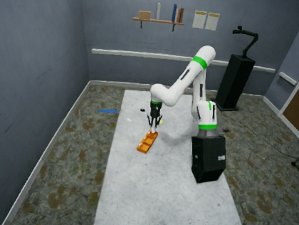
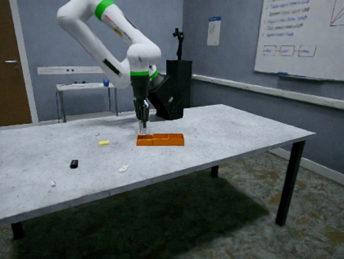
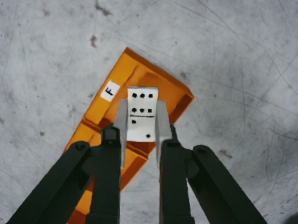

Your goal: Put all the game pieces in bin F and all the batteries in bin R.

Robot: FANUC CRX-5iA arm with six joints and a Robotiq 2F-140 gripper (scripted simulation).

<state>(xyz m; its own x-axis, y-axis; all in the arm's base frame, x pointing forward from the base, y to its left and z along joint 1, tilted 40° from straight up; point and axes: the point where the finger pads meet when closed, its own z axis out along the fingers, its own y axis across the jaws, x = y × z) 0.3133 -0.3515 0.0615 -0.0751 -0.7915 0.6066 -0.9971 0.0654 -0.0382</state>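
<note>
Now: the white domino 19 cm ahead of my hand, 22 cm to the right of it and 9 cm below it. The rest, counted from my hand: orange bin block: 5 cm ahead, 8 cm to the left, 7 cm below; then yellow flat piece: 11 cm behind, 17 cm to the right, 9 cm below; then black battery: 2 cm ahead, 37 cm to the right, 8 cm below.
</note>
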